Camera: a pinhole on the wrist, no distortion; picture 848 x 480 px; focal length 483.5 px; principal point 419.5 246.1 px. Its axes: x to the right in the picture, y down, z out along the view. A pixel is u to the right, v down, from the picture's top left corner.
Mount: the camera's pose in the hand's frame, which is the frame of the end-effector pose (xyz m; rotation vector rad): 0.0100 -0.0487 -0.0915 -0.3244 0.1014 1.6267
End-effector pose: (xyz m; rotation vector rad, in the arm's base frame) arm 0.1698 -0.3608 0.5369 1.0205 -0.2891 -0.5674
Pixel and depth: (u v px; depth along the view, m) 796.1 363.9 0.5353
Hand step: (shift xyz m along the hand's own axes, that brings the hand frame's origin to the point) -0.2185 0.4799 0.2903
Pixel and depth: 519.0 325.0 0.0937
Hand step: -0.0199 -0.0072 -0.0092
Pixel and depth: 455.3 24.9 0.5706
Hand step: 0.1815 0.1627 0.4754
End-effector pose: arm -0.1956 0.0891 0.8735 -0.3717 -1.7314 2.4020
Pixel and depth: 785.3 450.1 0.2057
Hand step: -0.1138 0.1468 0.0517
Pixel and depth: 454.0 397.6 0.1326
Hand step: -0.0511 -0.0088 0.0271
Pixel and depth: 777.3 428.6 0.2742
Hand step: -0.1427 0.2086 0.1022
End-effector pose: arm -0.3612 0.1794 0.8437 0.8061 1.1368 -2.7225
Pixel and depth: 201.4 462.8 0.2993
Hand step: -0.1600 -0.1125 0.2132
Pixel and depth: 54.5 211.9 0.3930
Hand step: -0.0059 -0.2296 0.3670
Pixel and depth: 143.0 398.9 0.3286
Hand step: -0.1318 -0.1532 0.2593
